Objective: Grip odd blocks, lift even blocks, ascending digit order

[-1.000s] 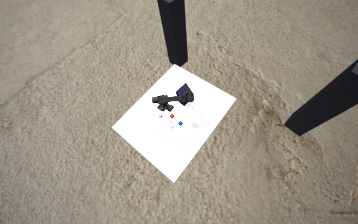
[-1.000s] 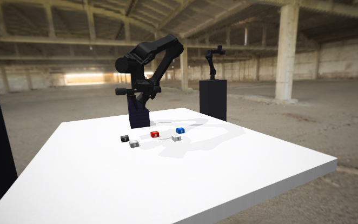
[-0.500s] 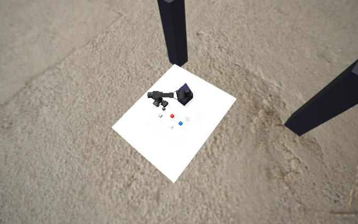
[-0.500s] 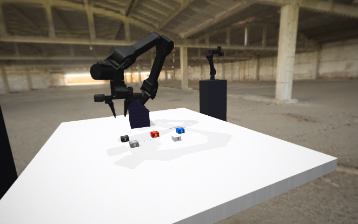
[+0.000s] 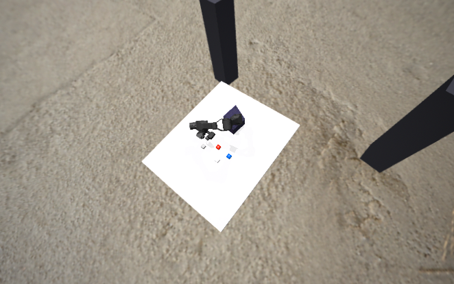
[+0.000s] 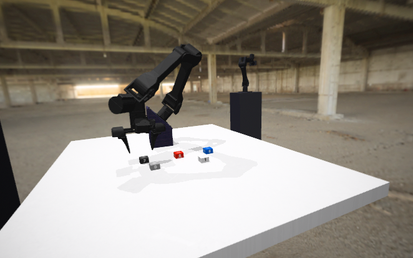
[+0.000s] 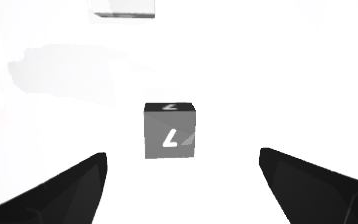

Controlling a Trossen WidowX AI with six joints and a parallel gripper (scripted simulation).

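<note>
The black block lies 1 cm to the left of my gripper tip and 3 cm below it. The rest, counted from my gripper tip: white block 8 cm ahead, 22 cm to the left, 3 cm below; then grey block 8 cm ahead, 4 cm to the left, 3 cm below; then red block 14 cm to the left, 3 cm below.
</note>
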